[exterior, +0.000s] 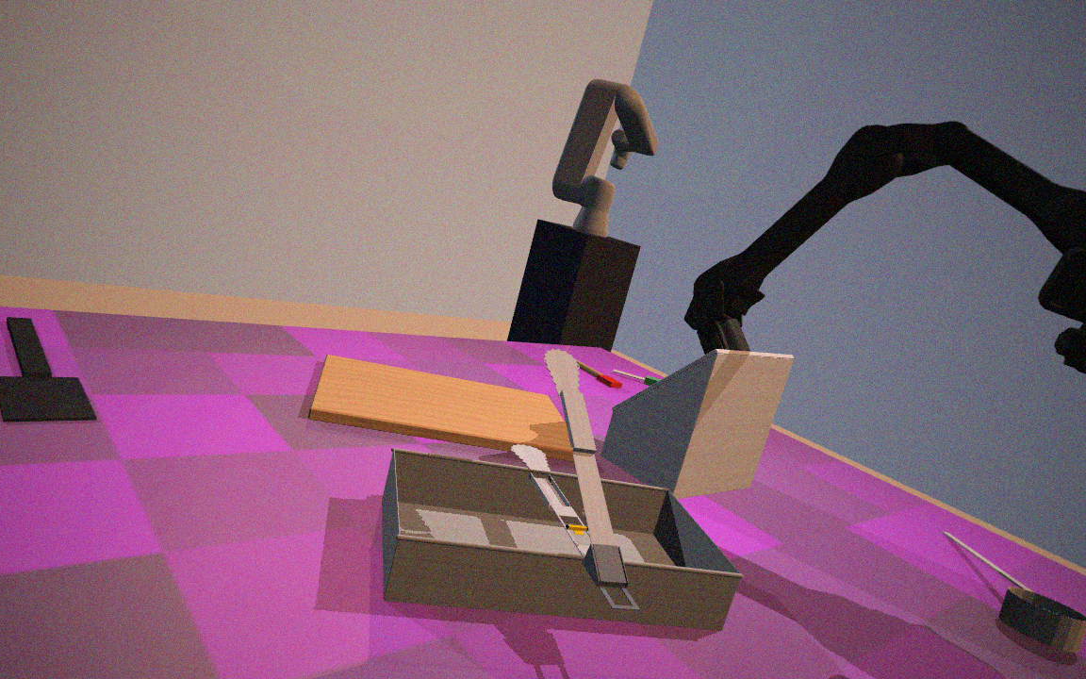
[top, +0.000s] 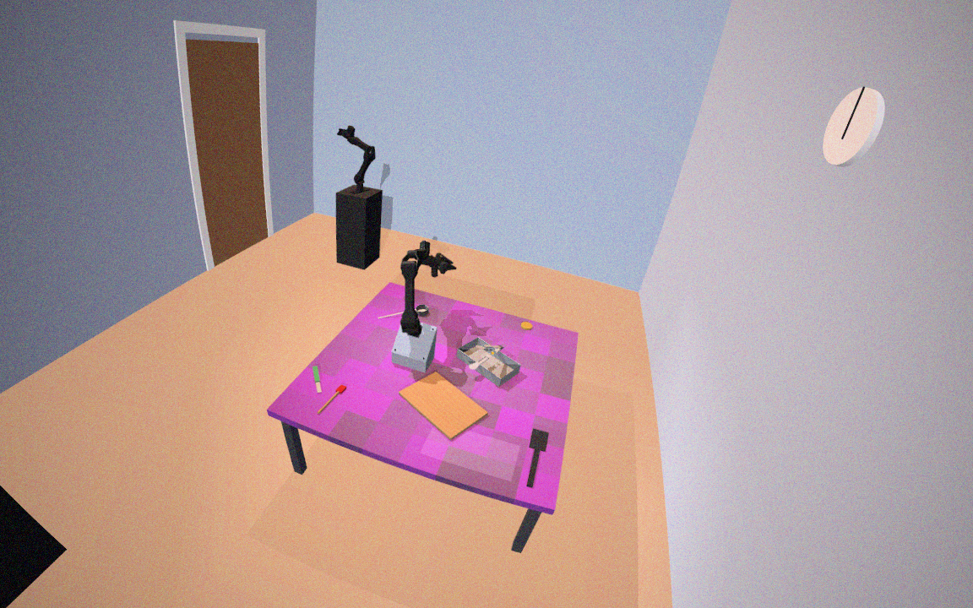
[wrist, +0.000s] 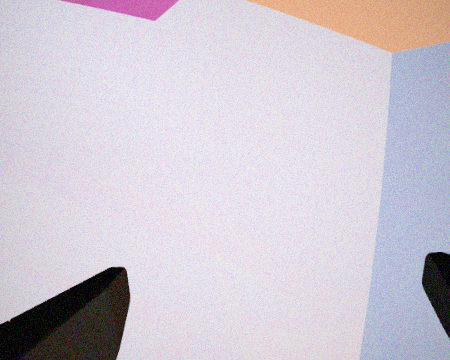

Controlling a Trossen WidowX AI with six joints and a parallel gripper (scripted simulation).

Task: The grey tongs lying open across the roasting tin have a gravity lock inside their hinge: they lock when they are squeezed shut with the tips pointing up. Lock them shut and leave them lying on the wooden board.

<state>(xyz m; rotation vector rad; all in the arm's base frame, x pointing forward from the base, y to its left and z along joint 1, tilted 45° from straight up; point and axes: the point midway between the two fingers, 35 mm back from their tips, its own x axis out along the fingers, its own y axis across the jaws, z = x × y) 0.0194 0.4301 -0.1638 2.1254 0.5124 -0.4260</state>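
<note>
Now: gripper tip 34 cm short of the lock piece, 30 cm to the left of it and 29 cm above it. Round my gripper tip: wooden board (21 cm ahead, 70 cm to the right, 34 cm below); red-tipped stick (26 cm behind, 87 cm to the right, 35 cm below); roasting tin (33 cm ahead, 33 cm to the right, 32 cm below).
</note>
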